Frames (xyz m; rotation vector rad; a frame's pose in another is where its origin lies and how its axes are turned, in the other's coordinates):
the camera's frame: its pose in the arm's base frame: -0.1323 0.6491 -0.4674 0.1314 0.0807 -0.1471
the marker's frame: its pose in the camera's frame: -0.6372 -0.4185 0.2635 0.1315 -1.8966 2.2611
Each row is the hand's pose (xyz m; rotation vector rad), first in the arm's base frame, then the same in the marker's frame.
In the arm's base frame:
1: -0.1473 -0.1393 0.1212 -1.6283 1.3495 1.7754
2: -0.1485 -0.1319 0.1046 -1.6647 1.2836 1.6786
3: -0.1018 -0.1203 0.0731 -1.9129 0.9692 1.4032
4: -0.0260 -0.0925 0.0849 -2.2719 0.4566 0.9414
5: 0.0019 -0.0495 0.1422 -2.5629 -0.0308 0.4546
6: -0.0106 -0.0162 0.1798 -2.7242 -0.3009 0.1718
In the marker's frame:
1: -0.6109 -0.4988 0.3192 1.9344 1.8673 1.0317
2: -0.6130 -0.4826 0.3111 1.8433 1.9775 0.9986
3: -0.6635 -0.4660 0.2892 1.3900 2.2483 1.0532
4: -0.7258 -0.4993 0.2484 0.5959 2.4793 1.2109
5: -0.7273 -0.5623 0.2044 -0.1874 2.4759 1.4193
6: -0.6984 -0.5948 0.1763 -0.6079 2.3584 1.5847

